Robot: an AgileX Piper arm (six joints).
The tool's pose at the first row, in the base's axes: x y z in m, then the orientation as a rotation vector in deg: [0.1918 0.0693 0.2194 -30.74 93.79 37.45]
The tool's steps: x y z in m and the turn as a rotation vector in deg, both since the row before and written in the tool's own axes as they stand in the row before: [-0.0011 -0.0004 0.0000 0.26 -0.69 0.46]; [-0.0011 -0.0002 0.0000 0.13 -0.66 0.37]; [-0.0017 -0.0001 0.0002 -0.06 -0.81 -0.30]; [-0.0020 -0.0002 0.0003 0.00 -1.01 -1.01]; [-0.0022 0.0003 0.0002 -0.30 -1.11 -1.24]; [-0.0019 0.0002 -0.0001 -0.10 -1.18 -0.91]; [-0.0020 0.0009 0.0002 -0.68 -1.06 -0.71]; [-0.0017 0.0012 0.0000 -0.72 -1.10 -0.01]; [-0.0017 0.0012 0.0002 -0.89 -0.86 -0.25]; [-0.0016 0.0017 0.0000 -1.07 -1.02 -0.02]
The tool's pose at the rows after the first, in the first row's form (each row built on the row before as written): [0.1922 0.0690 0.2204 -29.91 93.37 37.69]; [0.1925 0.0688 0.2215 -29.26 92.91 37.96]; [0.1930 0.0688 0.2231 -29.21 92.03 37.92]; [0.1936 0.0688 0.2250 -29.58 90.73 37.33]; [0.1938 0.0691 0.2272 -30.30 89.18 36.82]; [0.1938 0.0691 0.2291 -30.59 87.73 36.41]; [0.1935 0.0698 0.2312 -31.21 86.32 36.59]; [0.1927 0.0706 0.2330 -31.34 85.10 37.35]; [0.1921 0.0715 0.2348 -31.86 83.98 38.00]; [0.1909 0.0726 0.2365 -32.29 82.74 39.00]
